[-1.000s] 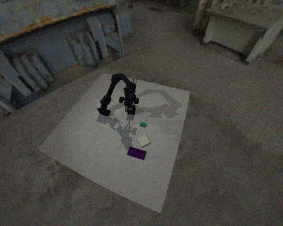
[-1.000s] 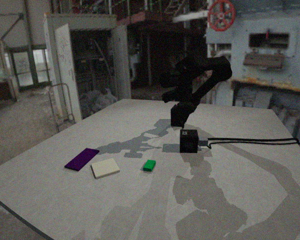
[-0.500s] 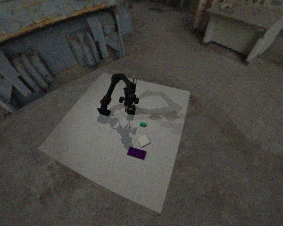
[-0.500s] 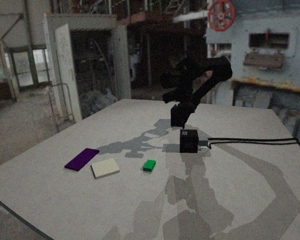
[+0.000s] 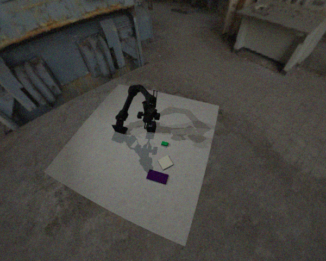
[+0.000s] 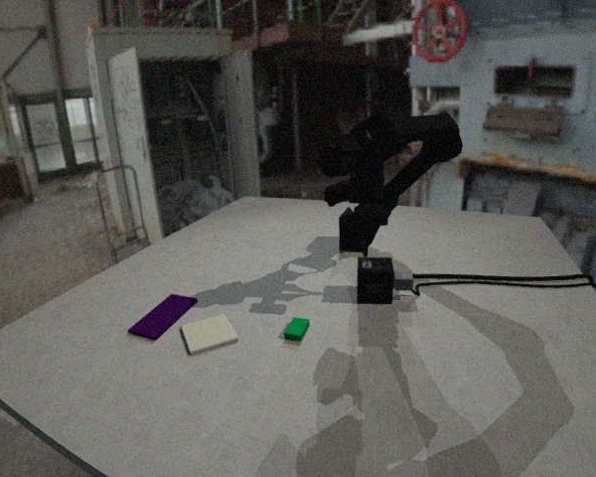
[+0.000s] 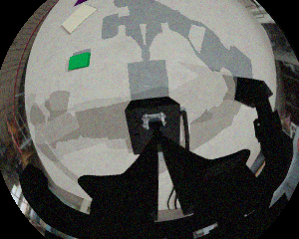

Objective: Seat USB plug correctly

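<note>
Right now my gripper tip is 20 mm above the USB plug. From my gripper tip the other things lie so: green block 180 mm ahead, 80 mm to the right, 120 mm below; then cream tile 270 mm ahead, 230 mm to the right, 120 mm below; then pale socket 60 mm below.
</note>
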